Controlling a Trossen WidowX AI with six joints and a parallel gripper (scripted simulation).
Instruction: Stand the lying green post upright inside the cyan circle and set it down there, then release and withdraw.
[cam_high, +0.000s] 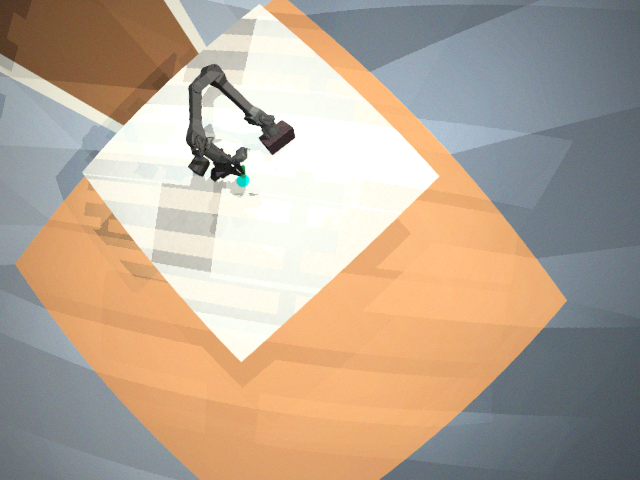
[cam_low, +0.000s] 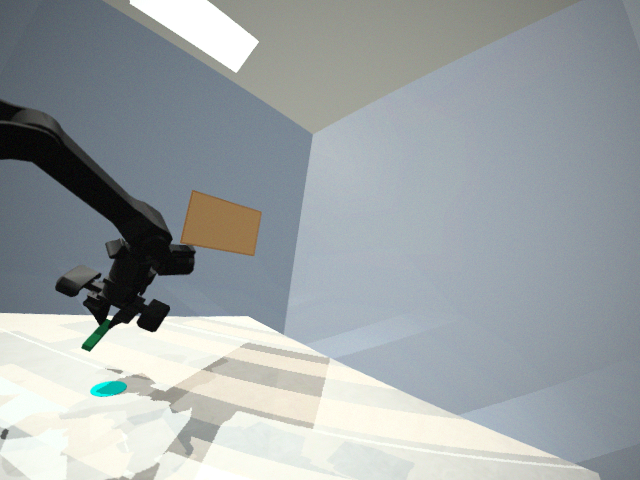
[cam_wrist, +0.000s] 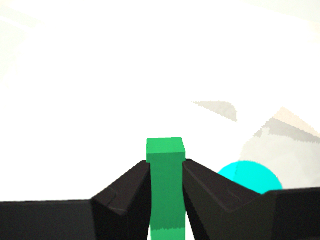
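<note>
Right now my gripper tip is 12 cm above the cyan circle, 3 cm short of it and 2 cm to the left of it. The rest, counted from my gripper tip: green post: 2 cm to the right, 1 cm below, 1 cm behind.
</note>
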